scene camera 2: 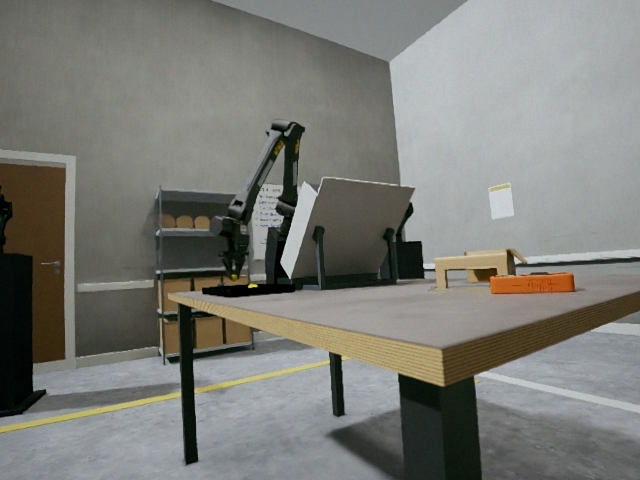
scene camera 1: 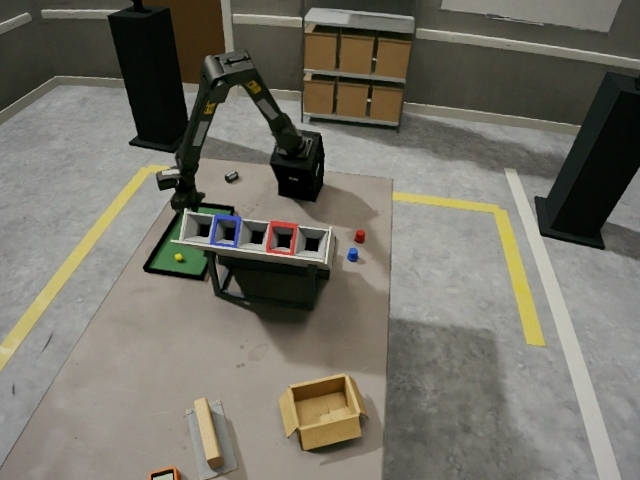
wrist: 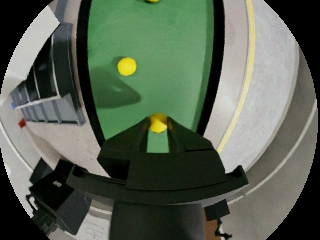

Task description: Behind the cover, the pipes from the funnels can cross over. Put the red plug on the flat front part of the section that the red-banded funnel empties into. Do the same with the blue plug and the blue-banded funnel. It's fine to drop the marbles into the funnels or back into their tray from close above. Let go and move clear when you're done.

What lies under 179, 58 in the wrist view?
A green marble tray.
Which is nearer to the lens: the green marble tray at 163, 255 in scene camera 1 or the cardboard box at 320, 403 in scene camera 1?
The cardboard box.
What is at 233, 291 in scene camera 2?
A green marble tray.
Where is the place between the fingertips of my gripper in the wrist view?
At 158, 120
